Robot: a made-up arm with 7 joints. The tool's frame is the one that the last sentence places. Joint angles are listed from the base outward.
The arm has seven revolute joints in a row. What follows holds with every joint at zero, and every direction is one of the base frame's. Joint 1 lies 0.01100 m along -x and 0.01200 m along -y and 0.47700 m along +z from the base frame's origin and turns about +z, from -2.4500 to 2.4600 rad. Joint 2 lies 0.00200 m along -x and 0.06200 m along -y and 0.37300 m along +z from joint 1 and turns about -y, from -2.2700 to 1.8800 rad. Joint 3 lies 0.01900 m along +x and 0.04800 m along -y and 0.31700 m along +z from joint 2 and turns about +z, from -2.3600 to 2.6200 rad. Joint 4 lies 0.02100 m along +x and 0.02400 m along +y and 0.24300 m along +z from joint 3 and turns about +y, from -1.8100 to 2.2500 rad. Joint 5 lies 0.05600 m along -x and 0.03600 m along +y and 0.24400 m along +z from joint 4 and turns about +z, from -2.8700 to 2.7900 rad. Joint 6 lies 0.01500 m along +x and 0.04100 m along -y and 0.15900 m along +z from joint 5 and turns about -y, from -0.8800 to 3.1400 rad. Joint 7 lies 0.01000 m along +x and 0.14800 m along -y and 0.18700 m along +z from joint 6 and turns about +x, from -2.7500 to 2.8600 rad. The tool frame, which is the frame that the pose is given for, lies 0.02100 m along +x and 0.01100 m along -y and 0.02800 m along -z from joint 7; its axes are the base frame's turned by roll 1.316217, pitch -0.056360 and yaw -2.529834 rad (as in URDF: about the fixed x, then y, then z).
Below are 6 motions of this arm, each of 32 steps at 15 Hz.
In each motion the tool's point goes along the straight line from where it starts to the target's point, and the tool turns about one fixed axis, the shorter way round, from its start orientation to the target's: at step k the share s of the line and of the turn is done. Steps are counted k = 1, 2, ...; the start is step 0. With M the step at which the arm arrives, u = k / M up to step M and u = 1 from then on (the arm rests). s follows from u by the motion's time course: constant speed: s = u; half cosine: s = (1 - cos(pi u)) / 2; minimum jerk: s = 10 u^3 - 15 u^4 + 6 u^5.
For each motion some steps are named. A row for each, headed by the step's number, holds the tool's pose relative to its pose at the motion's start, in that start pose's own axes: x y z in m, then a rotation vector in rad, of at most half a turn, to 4 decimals.
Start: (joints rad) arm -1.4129 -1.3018 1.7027 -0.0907 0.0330 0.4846 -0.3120
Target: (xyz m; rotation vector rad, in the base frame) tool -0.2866 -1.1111 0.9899 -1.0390 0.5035 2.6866
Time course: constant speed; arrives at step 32
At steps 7, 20, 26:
7: 0.0361 0.0074 0.0421 -0.0011 -0.0146 -0.0230
20: 0.1031 0.0211 0.1202 -0.0031 -0.0416 -0.0658
26: 0.1340 0.0274 0.1562 -0.0040 -0.0541 -0.0855

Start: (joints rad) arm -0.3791 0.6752 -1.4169 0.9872 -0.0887 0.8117 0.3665
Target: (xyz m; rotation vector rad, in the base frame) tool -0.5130 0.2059 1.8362 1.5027 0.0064 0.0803
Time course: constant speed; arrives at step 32
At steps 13, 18, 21, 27, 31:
13: 0.1049 -0.0751 0.2014 0.4292 -0.6894 -0.3080
18: 0.1452 -0.1039 0.2789 0.5942 -0.9545 -0.4265
21: 0.1694 -0.1213 0.3254 0.6933 -1.1136 -0.4976
27: 0.2178 -0.1559 0.4184 0.8913 -1.4317 -0.6397
31: 0.2501 -0.1790 0.4803 1.0234 -1.6438 -0.7345

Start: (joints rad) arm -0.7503 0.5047 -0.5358 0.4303 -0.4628 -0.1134 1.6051
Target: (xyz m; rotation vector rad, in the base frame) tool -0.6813 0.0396 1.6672 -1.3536 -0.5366 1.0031
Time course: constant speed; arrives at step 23
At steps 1, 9, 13, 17, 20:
1: 0.0021 0.0101 -0.0051 -0.0323 0.0077 -0.0149
9: 0.0187 0.0913 -0.0463 -0.2906 0.0693 -0.1341
13: 0.0269 0.1319 -0.0669 -0.4197 0.1001 -0.1938
17: 0.0352 0.1725 -0.0875 -0.5489 0.1309 -0.2534
20: 0.0415 0.2029 -0.1030 -0.6457 0.1540 -0.2981

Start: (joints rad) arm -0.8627 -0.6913 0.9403 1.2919 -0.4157 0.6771 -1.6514
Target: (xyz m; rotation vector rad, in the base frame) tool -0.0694 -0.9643 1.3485 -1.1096 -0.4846 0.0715
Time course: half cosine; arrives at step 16
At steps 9, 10, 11, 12, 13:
9: -0.0105 -0.3289 0.4529 -0.3942 0.4563 0.5386
10: -0.0121 -0.3806 0.5240 -0.4561 0.5279 0.6232
11: -0.0136 -0.4282 0.5896 -0.5131 0.5940 0.7011
12: -0.0149 -0.4699 0.6470 -0.5631 0.6518 0.7694
13: -0.0160 -0.5041 0.6941 -0.6041 0.6993 0.8254

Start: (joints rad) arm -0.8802 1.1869 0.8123 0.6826 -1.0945 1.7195 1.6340
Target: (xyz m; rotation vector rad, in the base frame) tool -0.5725 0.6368 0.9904 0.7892 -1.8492 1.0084
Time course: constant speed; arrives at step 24
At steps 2, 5, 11, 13, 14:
2: 0.0112 -0.0098 0.0159 0.0195 0.0953 0.0788
5: 0.0279 -0.0245 0.0398 0.0488 0.2381 0.1970
11: 0.0614 -0.0539 0.0875 0.1073 0.5239 0.4335
13: 0.0726 -0.0637 0.1034 0.1268 0.6192 0.5123
14: 0.0782 -0.0686 0.1114 0.1366 0.6668 0.5517

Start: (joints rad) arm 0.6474 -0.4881 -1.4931 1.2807 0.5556 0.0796 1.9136
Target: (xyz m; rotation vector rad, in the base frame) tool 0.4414 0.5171 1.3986 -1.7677 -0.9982 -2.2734
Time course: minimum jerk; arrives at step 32
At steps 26, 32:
26: 0.5921 -0.1084 -0.6573 1.7461 -0.4167 0.2408
32: 0.6224 -0.1140 -0.6910 1.8357 -0.4381 0.2532

